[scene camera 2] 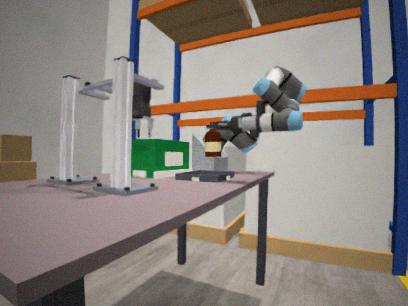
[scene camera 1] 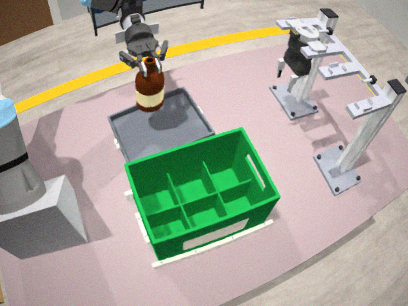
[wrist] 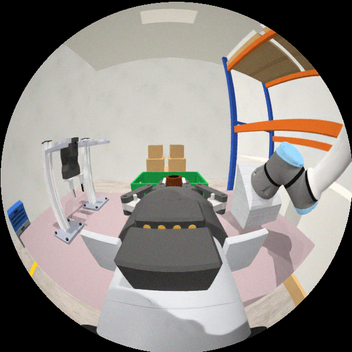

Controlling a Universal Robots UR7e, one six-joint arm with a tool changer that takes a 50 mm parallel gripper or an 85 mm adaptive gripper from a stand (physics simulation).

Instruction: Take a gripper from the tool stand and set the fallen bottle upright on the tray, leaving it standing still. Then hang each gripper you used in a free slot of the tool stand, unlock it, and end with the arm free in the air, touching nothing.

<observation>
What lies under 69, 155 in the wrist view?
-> A black parallel gripper.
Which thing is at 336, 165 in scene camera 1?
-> A tool stand.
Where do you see an adaptive gripper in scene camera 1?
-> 139, 38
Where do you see an adaptive gripper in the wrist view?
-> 162, 207
</observation>
